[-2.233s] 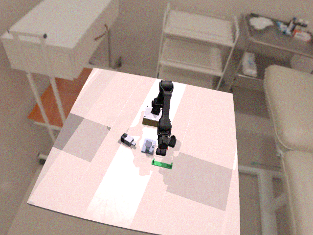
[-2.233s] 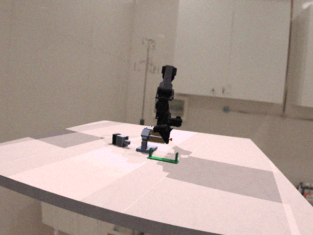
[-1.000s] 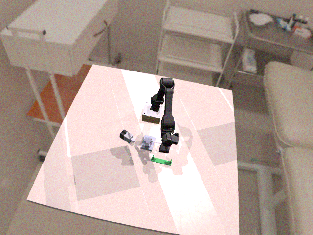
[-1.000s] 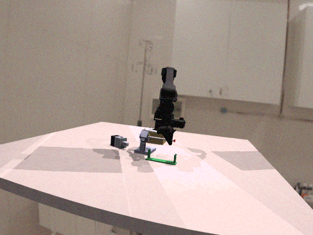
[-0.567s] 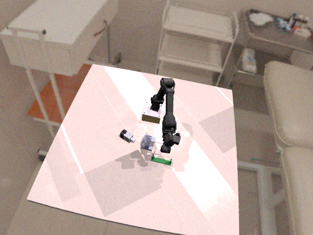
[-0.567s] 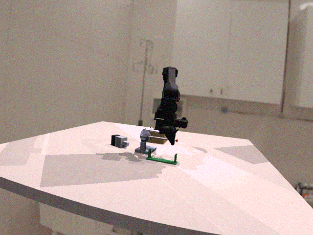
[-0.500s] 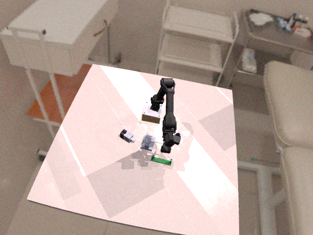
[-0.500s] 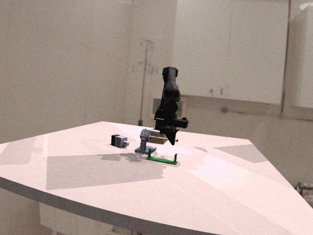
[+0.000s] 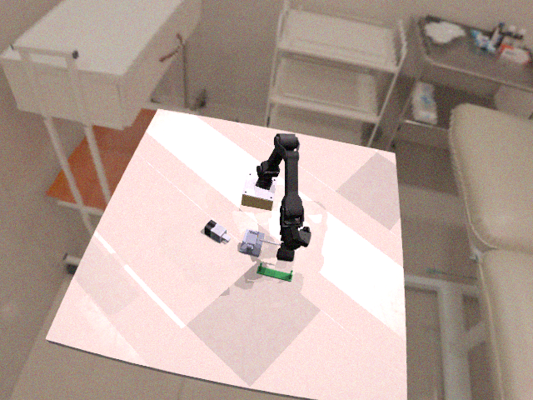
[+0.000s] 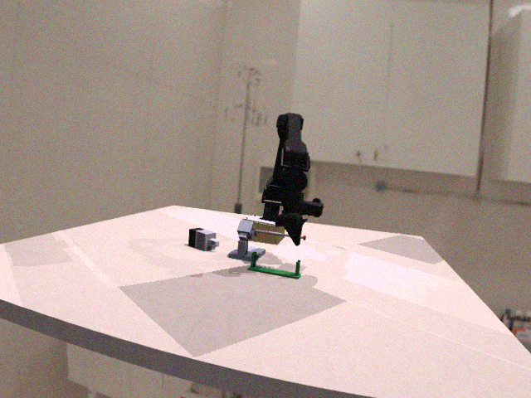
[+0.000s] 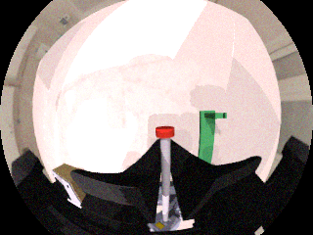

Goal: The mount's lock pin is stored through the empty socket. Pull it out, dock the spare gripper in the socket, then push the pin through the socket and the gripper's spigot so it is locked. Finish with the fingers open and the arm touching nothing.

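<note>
The green rack is 9 cm ahead of my gripper tip, 3 cm to the right of it and 4 cm below it. Round my gripper tip: grey mount: 16 cm to the right, 1 cm below; then spare gripper: 30 cm to the right, 4 cm below.
</note>
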